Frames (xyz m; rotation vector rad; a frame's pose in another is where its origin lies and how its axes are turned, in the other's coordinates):
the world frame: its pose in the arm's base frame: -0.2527 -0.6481 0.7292 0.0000 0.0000 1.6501
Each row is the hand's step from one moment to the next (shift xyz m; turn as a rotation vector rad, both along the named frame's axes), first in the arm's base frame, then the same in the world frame.
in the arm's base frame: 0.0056 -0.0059 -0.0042 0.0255 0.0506 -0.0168
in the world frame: -0.0063 -0.0051 -0.0042 0.0484 -0.0294 -0.0168
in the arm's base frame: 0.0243 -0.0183 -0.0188 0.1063 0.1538 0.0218
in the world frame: -0.0202 -0.0228 -0.0188 0.1449 -0.1182 0.0218
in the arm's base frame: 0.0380 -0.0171 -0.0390 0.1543 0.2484 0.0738
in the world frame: -0.0201 -0.0365 -0.0390 0.2354 -0.1735 0.0738
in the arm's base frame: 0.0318 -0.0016 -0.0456 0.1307 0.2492 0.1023
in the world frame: -0.0041 -0.0316 -0.0456 0.2381 -0.1500 0.1023
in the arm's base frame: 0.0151 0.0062 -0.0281 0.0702 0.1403 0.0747
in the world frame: 0.0050 -0.0155 -0.0281 0.1343 -0.0811 0.0747
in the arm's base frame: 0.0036 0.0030 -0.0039 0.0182 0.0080 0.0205
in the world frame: 0.0027 -0.0038 -0.0039 0.0065 -0.0188 0.0205
